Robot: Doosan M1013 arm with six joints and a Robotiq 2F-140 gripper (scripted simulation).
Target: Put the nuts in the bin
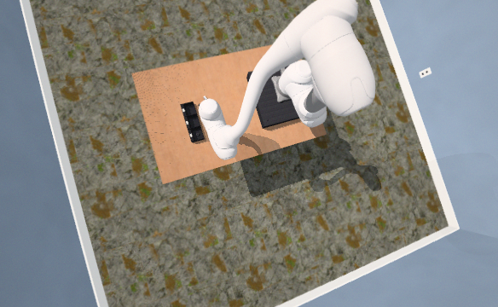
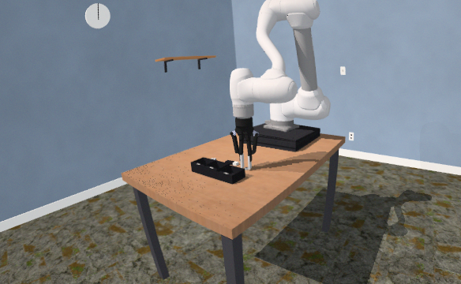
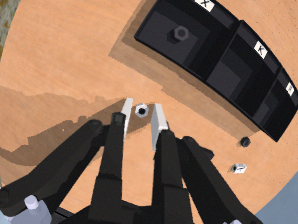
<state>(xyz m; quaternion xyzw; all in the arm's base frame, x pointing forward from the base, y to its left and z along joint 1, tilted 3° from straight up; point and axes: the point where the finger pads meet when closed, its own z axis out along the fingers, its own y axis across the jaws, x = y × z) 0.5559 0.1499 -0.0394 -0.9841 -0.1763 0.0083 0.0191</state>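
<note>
Right now my hand is 30 mm above the pale nut. From my hand the other things lie so: white piece 210 mm to the right, 30 mm below; then black bin row 120 mm ahead, 70 mm to the right, 20 mm below.
</note>
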